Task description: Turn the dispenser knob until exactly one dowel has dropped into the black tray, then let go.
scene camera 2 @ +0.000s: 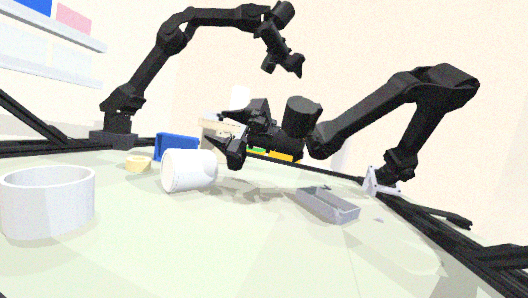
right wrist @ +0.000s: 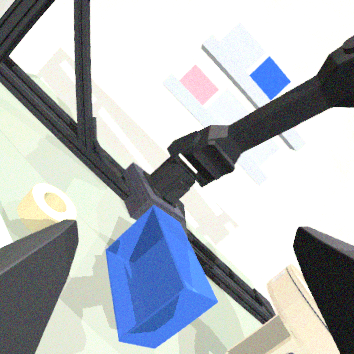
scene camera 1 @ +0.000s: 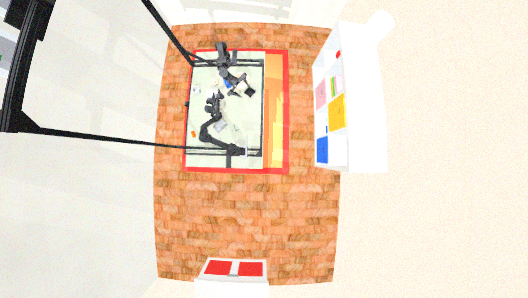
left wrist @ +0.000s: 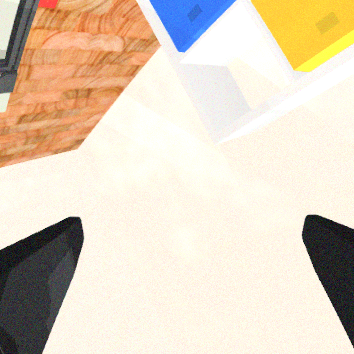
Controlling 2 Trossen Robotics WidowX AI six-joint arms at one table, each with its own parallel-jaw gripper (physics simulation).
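Places are measured from the left arm's base along level axes (x down, y ahead, z right), in metres.
Where they show: left gripper, fingertip midpoint: (scene camera 2: 294, 75) (scene camera 1: 246, 93) (left wrist: 193, 226); right gripper, fingertip midpoint: (scene camera 2: 213, 123) (right wrist: 188, 234) (scene camera 1: 216, 90); left arm's base, origin of the base link: (scene camera 2: 116, 132) (right wrist: 158, 189); right arm's base, origin of the base link: (scene camera 2: 384, 178) (scene camera 1: 243, 151).
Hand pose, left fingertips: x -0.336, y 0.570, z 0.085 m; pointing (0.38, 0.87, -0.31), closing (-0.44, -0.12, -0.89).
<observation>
Things, the pixels of their centre, and the offset from my left fingertips. "spot": a spot on its surface instead.
- beige wooden dispenser, body centre: (right wrist: 333, 337) (scene camera 2: 220, 125) (scene camera 1: 241, 80) dy -0.242, dx +0.253, dz -0.069 m
- white cylinder, body centre: (scene camera 2: 188, 170) dy -0.331, dx +0.349, dz +0.212 m
- blue bin, body centre: (right wrist: 153, 272) (scene camera 2: 177, 148) dy -0.371, dx +0.343, dz +0.034 m
- yellow ring, body centre: (right wrist: 47, 209) (scene camera 2: 138, 163) dy -0.443, dx +0.371, dz +0.128 m
- large white bowl, body centre: (scene camera 2: 53, 197) dy -0.473, dx +0.356, dz +0.330 m
- grey tray, surface spot: (scene camera 2: 347, 217) spot: dy -0.043, dx +0.370, dz +0.381 m
The beige wooden dispenser (scene camera 2: 207, 123) (right wrist: 301, 311) stands at the back in scene camera 2, partly behind my right gripper, and at the lower right in the right wrist view. Its knob does not show clearly, and neither the black tray nor a dowel can be made out. My right gripper (scene camera 2: 214, 126) (right wrist: 188, 234) is open and empty, raised above the table in front of the dispenser in scene camera 2. My left gripper (scene camera 2: 284, 69) (left wrist: 193, 226) is open and empty, high above and to the right of the dispenser in scene camera 2, with pale floor beyond its fingers.
A white cylinder (scene camera 2: 192, 170) lies below my right gripper. A blue bin (scene camera 2: 175, 143) (right wrist: 197, 300) and a yellow ring (scene camera 2: 131, 164) (right wrist: 31, 210) stand behind it. A large white bowl (scene camera 2: 50, 215) is at the front left, a grey tray (scene camera 2: 347, 217) at the right.
</observation>
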